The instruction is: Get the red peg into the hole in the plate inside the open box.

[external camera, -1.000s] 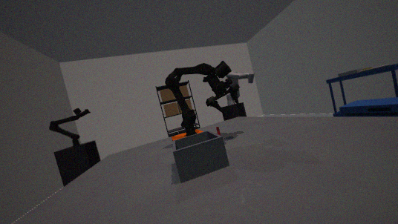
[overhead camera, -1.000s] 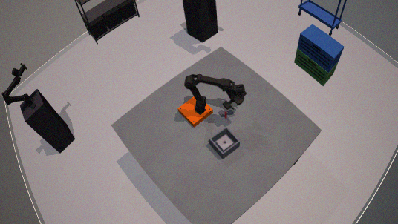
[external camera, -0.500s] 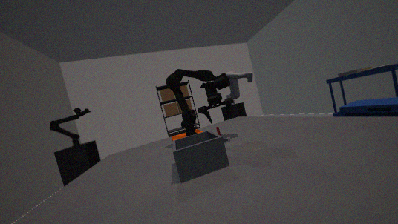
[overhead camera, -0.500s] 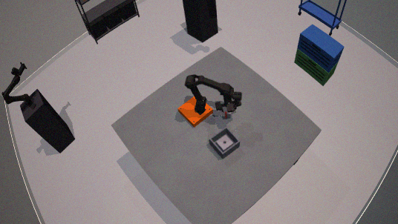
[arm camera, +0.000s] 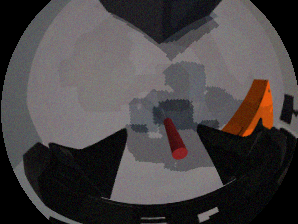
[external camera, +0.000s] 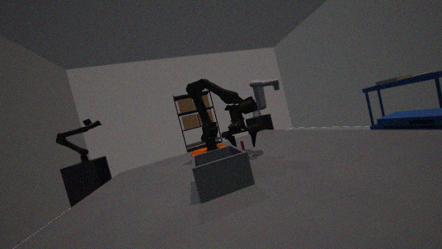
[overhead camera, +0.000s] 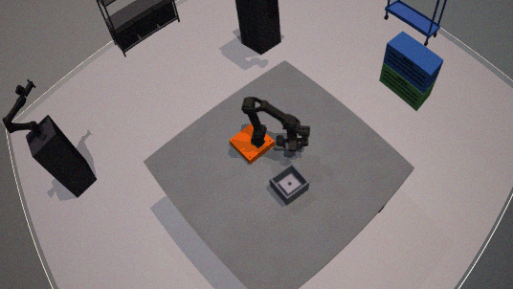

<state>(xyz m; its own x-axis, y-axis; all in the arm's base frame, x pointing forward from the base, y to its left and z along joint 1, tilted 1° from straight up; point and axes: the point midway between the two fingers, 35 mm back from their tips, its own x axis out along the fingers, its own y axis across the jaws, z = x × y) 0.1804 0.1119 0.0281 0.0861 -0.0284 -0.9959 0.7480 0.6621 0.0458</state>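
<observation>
Right now my gripper tip is 10 mm past the red peg. From my gripper tip the other things lie so: pale plate: 150 mm ahead, 180 mm to the right; then grey box: 150 mm ahead, 180 mm to the right, 20 mm below.
</observation>
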